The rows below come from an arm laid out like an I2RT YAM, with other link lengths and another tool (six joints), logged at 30 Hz.
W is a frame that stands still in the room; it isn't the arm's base.
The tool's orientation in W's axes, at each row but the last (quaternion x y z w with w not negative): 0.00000 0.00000 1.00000 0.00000; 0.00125 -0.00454 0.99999 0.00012; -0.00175 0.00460 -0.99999 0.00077; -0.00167 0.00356 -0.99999 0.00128; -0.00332 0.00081 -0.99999 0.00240; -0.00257 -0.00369 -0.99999 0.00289; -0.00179 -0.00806 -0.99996 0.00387; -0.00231 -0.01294 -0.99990 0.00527; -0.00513 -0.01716 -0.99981 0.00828; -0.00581 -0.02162 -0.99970 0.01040; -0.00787 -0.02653 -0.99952 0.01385; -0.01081 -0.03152 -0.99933 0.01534; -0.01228 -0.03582 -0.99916 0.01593
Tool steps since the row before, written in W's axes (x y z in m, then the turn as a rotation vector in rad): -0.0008 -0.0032 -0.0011 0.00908 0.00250 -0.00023; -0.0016 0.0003 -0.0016 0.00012 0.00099 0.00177; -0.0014 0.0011 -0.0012 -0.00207 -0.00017 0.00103; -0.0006 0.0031 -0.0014 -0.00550 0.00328 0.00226; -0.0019 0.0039 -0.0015 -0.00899 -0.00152 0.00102; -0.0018 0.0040 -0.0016 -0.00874 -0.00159 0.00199; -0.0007 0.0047 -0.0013 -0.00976 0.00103 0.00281; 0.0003 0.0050 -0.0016 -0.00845 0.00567 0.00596; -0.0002 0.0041 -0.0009 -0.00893 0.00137 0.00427; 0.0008 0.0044 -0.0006 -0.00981 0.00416 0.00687; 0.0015 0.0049 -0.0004 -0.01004 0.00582 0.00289; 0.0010 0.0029 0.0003 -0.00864 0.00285 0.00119; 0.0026 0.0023 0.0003 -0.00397 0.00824 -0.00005
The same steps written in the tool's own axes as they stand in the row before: 0.0008 0.0032 -0.0011 -0.00908 -0.00250 -0.00023; 0.0016 -0.0003 -0.0016 -0.00012 -0.00101 0.00176; 0.0014 -0.0011 -0.0012 0.00207 0.00016 0.00102; 0.0006 -0.0031 -0.0014 0.00550 -0.00331 0.00222; 0.0019 -0.0039 -0.0015 0.00900 0.00148 0.00096; 0.0018 -0.0040 -0.0016 0.00876 0.00155 0.00193; 0.0007 -0.0047 -0.0012 0.00976 -0.00106 0.00279; -0.0004 -0.0050 -0.0015 0.00842 -0.00560 0.00607; 0.0001 -0.0041 -0.0008 0.00895 -0.00137 0.00423; -0.0009 -0.0044 -0.0004 0.00980 -0.00407 0.00693; -0.0016 -0.0049 -0.0001 0.00992 -0.00594 0.00304; -0.0011 -0.0028 0.0005 0.00858 -0.00304 0.00119; -0.0027 -0.0022 0.0005 0.00371 -0.00835 0.00045
